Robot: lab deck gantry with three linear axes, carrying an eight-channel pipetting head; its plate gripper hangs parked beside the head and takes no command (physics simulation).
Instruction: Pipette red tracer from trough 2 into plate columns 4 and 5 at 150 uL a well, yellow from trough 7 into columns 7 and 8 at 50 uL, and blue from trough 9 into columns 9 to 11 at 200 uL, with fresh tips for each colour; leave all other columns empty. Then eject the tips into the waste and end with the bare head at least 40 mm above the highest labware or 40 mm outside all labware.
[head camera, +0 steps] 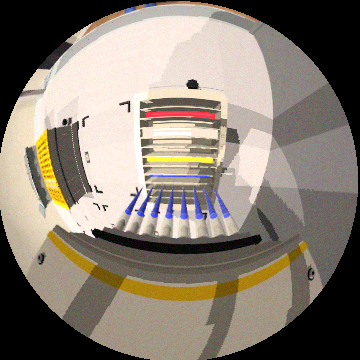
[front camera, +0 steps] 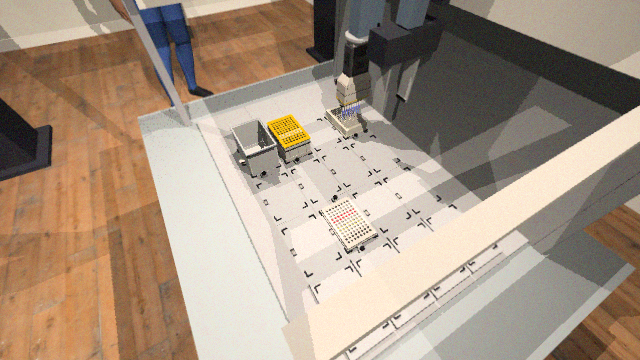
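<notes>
The pipetting head (front camera: 353, 89) (head camera: 182, 285) carries a row of tips (front camera: 351, 110) (head camera: 170, 207) holding blue liquid, low over the trough reservoir (front camera: 355, 129) (head camera: 139, 145). Whether the tip ends are inside it, I cannot tell. In the head view, red liquid (head camera: 180, 115), yellow liquid (head camera: 180, 160) and a thin blue strip (head camera: 180, 176) lie in separate troughs. The plate (front camera: 361, 241) shows red and pale yellow columns; its nearer columns look dark. The yellow tip rack (front camera: 299, 151) (head camera: 72, 165) has some pale tips. The parked plate gripper (front camera: 395, 107) is open and empty beside the head.
The grey waste box (front camera: 262, 162) (head camera: 37, 175) stands beside the tip rack, left of it in the front view. A long pale beam (front camera: 450, 220) crosses the near side of the deck. A person in blue trousers (front camera: 172, 45) stands behind the deck's left corner.
</notes>
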